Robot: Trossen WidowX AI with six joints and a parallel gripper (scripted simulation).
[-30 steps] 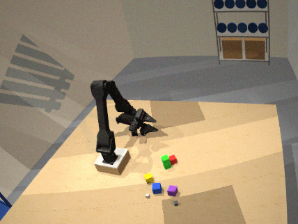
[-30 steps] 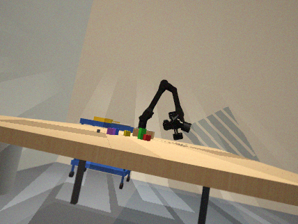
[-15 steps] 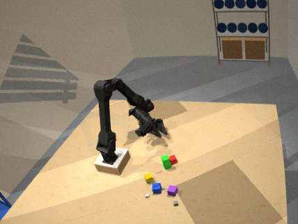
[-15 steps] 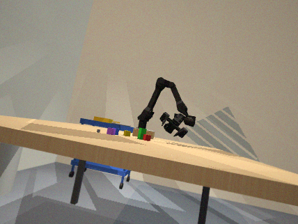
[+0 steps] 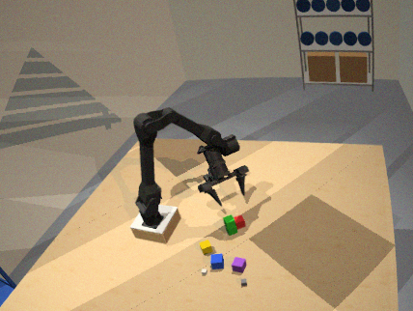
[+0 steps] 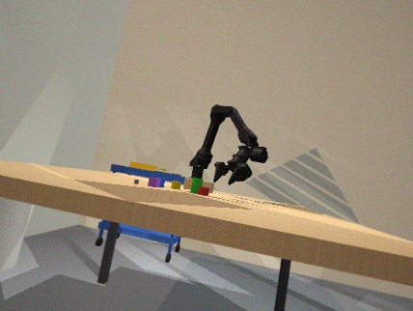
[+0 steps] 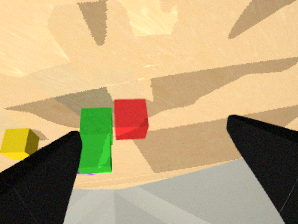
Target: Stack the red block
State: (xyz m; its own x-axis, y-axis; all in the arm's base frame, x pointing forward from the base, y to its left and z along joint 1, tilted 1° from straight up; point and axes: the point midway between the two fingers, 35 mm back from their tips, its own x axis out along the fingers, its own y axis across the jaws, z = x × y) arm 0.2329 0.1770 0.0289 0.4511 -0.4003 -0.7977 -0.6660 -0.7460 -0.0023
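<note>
The red block is 40 mm ahead of my gripper tip, 60 mm to the right of it and 40 mm below it. From my gripper tip the other things lie so: purple block 100 mm ahead, 240 mm to the right, 40 mm below; then yellow block 30 mm behind, 200 mm to the right, 40 mm below; then blue block 30 mm ahead, 250 mm to the right, 40 mm below.
</note>
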